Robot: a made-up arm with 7 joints.
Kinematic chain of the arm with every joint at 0, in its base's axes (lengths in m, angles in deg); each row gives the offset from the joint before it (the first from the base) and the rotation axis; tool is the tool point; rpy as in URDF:
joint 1: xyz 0 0 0.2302 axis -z
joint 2: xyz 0 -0.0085 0.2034 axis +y
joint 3: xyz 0 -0.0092 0.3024 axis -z
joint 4: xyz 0 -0.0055 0.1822 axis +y
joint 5: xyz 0 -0.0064 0.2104 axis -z
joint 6: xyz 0 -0.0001 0.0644 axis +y
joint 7: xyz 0 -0.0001 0.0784 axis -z
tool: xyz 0 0 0 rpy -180 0 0
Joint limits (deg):
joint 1: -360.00..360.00
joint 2: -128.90..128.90
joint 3: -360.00..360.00
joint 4: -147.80..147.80
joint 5: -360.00..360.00
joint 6: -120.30..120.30
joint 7: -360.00..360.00
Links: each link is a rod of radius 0.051 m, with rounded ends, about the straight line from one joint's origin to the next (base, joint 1, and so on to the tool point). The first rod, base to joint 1, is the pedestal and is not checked.
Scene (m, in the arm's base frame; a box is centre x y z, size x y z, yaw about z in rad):
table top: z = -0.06
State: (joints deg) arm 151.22 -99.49 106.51 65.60 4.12 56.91 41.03
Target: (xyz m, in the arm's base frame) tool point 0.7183 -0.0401 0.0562
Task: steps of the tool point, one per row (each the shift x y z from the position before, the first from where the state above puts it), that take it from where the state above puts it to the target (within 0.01 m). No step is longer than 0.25 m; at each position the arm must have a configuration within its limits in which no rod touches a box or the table.
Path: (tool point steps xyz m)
1: 0.1561 -0.0712 -0.0492
2: 0.1328 -0.1278 -0.0486
3: 0.0881 -0.1734 -0.0450
4: 0.0281 -0.2005 -0.0383

